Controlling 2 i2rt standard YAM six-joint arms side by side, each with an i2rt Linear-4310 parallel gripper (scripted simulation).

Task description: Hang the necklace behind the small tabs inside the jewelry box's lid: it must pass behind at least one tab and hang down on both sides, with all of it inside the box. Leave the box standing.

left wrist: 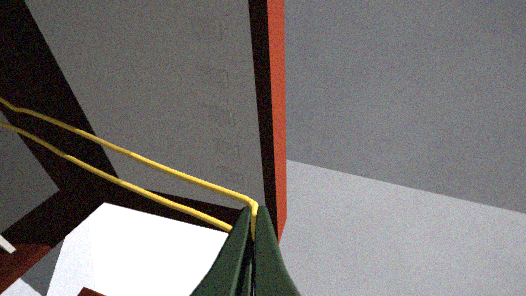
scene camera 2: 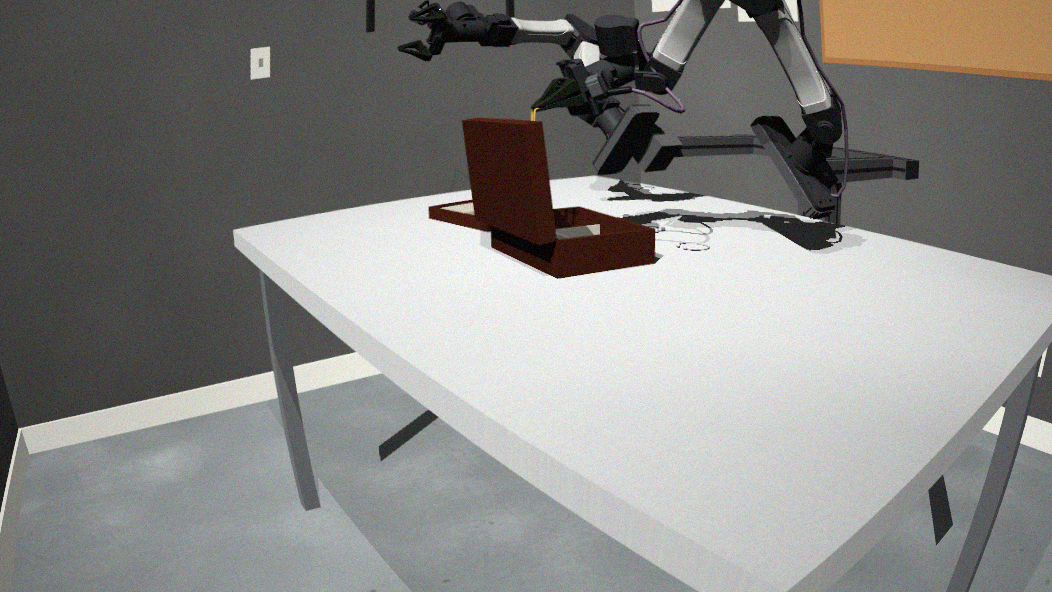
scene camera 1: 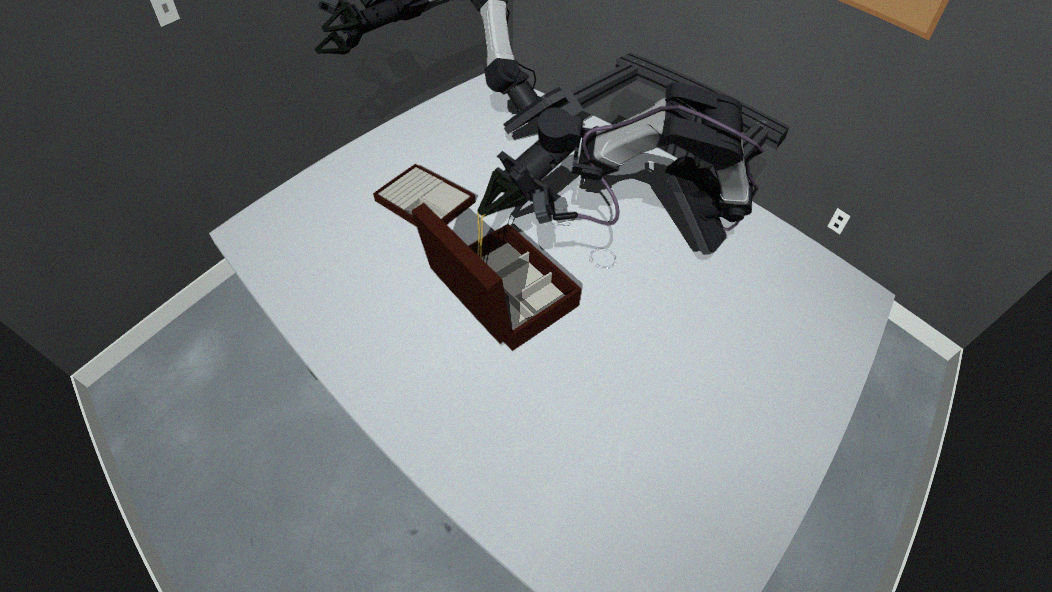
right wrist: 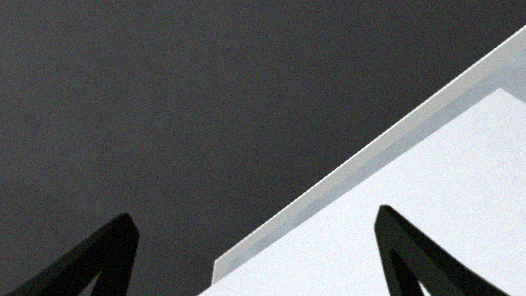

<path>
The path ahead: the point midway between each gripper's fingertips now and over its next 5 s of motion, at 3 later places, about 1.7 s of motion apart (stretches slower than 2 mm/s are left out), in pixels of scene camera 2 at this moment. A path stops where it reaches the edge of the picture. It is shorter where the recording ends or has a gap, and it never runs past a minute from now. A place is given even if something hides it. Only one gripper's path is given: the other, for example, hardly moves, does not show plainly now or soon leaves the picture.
My left gripper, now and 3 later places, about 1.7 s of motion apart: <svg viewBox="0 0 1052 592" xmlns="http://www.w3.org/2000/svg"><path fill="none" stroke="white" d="M533 109L519 127L497 134L515 123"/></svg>
</path>
